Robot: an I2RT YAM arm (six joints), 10 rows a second.
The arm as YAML. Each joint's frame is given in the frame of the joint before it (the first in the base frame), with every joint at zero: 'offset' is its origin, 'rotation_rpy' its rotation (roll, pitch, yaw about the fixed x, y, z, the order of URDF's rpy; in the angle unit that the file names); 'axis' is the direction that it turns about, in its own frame. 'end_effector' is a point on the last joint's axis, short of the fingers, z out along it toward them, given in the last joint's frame.
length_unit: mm
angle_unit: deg
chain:
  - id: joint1
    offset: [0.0, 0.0, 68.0]
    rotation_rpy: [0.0, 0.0, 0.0]
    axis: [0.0, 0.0, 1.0]
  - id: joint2
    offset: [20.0, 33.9, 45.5]
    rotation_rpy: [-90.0, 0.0, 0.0]
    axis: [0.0, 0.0, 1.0]
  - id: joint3
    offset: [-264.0, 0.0, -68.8]
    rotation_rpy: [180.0, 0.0, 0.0]
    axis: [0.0, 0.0, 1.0]
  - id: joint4
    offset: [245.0, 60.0, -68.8]
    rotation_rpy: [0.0, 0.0, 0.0]
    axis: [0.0, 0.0, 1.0]
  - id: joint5
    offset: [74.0, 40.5, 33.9]
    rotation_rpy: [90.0, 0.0, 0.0]
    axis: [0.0, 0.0, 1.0]
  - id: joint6
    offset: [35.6, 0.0, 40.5]
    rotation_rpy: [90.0, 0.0, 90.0]
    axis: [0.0, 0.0, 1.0]
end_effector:
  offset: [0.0, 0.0, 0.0]
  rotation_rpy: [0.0, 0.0, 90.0]
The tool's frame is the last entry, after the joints.
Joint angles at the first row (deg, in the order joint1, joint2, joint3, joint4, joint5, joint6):
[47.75 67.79 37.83 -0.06 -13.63 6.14]
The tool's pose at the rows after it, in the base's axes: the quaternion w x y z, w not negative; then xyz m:
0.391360 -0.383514 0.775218 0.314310 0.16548 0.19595 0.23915
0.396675 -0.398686 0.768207 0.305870 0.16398 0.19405 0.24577
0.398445 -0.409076 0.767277 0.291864 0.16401 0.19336 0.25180
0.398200 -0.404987 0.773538 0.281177 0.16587 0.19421 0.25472
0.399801 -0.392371 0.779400 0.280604 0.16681 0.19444 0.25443
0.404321 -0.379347 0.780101 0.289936 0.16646 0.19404 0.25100
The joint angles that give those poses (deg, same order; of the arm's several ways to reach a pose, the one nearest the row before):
[47.76 67.50 39.37 -2.78 -14.99 3.65]
[47.73 66.47 40.38 -4.95 -14.97 1.37]
[47.72 66.14 41.91 -7.66 -14.17 -0.50]
[47.72 66.57 43.11 -9.10 -12.84 -0.49]
[47.72 66.71 43.04 -8.64 -11.95 0.88]
[47.73 66.51 41.68 -6.23 -11.93 2.61]

